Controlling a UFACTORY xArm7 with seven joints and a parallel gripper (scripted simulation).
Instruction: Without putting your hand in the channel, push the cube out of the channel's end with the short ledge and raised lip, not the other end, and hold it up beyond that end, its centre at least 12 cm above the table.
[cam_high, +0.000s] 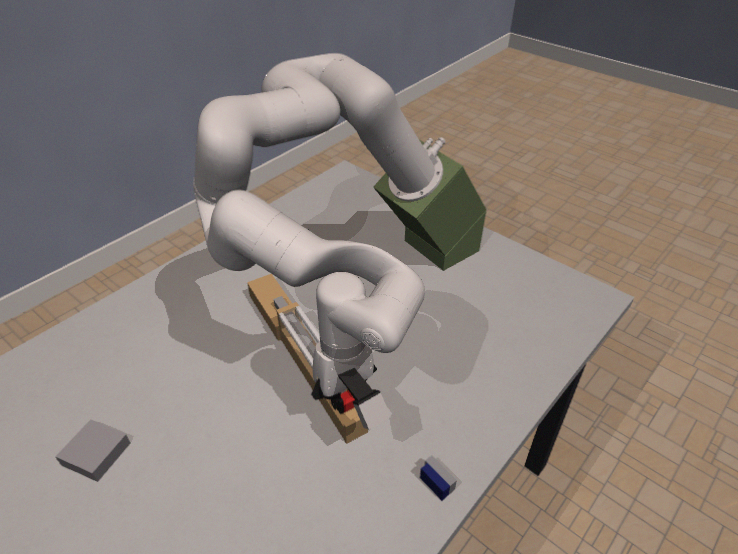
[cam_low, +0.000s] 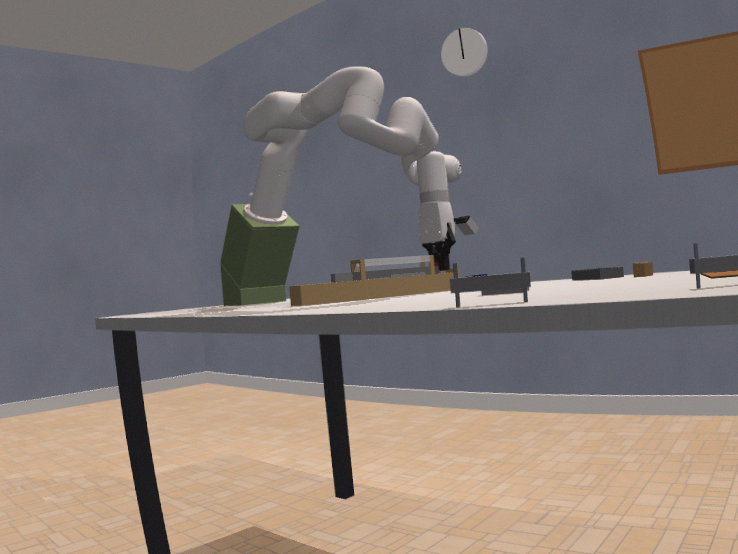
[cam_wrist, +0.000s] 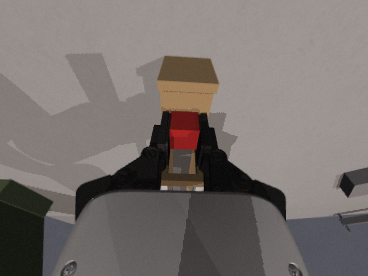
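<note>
Right now my hand is 140 mm to the left of the wooden channel, 20 mm past it and 20 mm above it. The rest, counted from my hand: brown cube: 500 mm ahead, 180 mm to the left, 60 mm below; then flat grey block: 380 mm ahead, 240 mm to the right, 60 mm below; then blue block: 200 mm to the left, 60 mm below, 40 mm behind.
</note>
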